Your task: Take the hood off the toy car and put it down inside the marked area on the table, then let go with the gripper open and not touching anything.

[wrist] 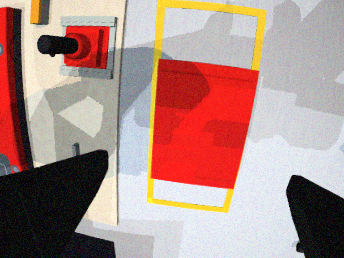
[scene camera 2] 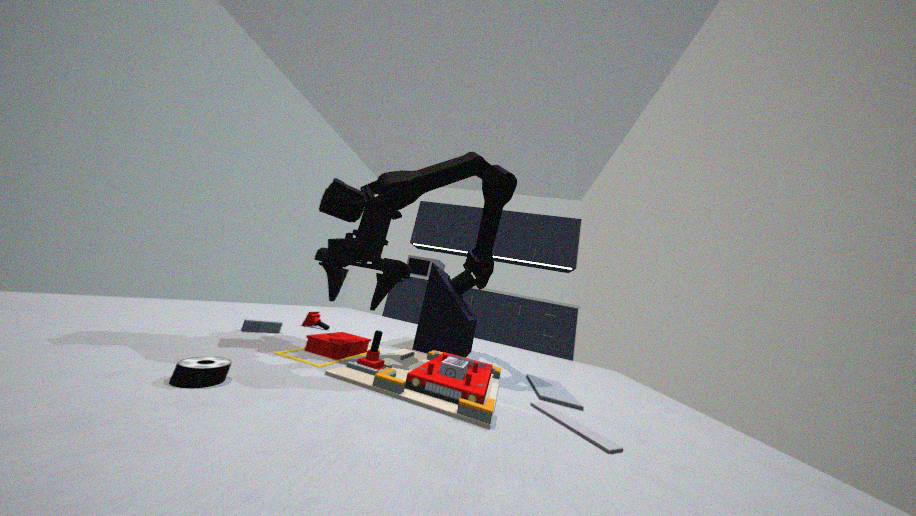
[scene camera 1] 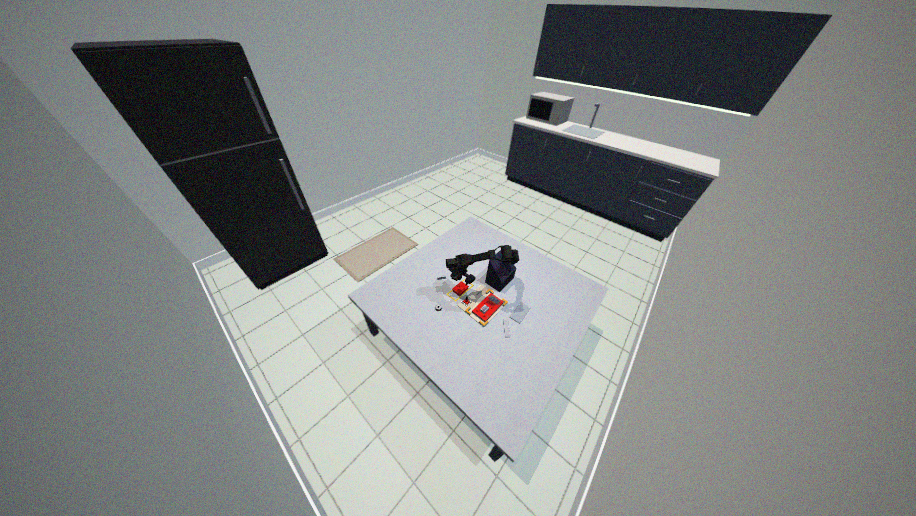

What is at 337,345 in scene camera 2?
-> A red hood.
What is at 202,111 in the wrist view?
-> A red hood.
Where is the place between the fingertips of my gripper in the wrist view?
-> At 199,173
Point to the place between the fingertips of my gripper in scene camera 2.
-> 351,305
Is my gripper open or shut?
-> Open.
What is my gripper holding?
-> Nothing.
